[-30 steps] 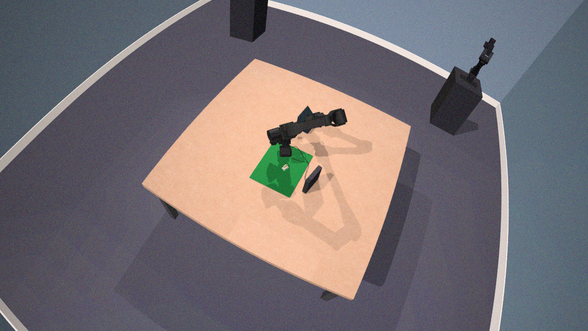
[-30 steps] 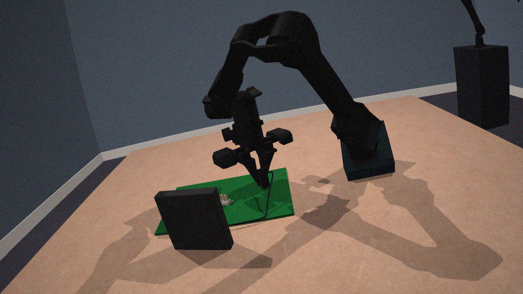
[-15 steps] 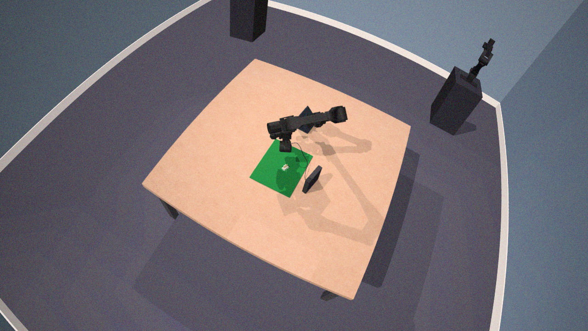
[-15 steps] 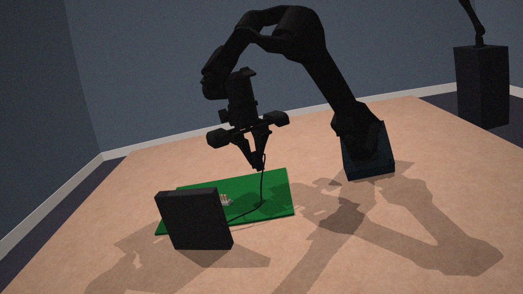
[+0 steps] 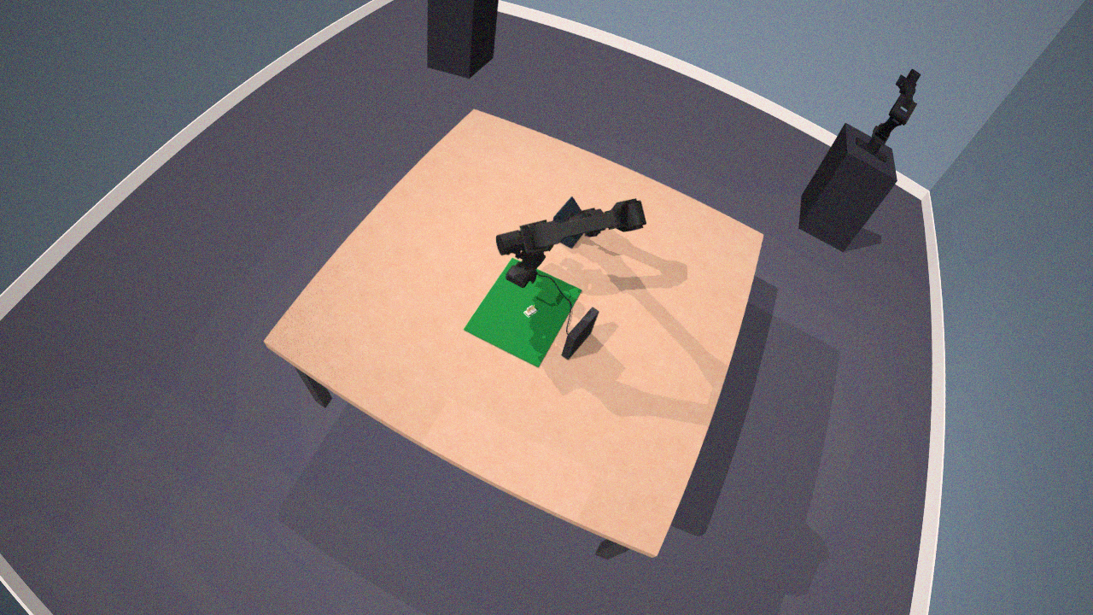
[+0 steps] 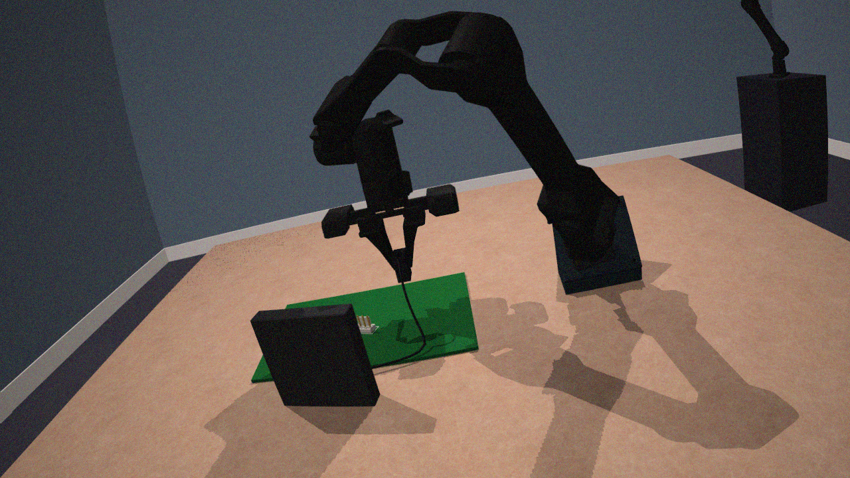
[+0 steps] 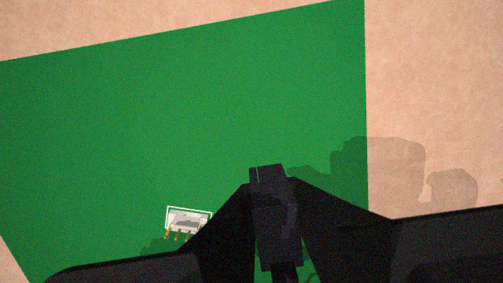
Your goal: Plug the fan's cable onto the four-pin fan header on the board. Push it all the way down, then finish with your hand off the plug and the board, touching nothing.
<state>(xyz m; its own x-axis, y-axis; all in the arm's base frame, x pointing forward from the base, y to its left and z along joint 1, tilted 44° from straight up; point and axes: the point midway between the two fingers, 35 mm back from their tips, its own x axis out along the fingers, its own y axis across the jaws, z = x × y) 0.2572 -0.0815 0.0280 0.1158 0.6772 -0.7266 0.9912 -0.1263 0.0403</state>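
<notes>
The black plug is 10 mm to the left of my gripper tip and 10 mm above it. From my gripper tip the other things lie so: dark fan (200 mm to the left, 100 mm ahead, 10 mm below); green board (80 mm below, 70 mm ahead, 30 mm to the left).
</notes>
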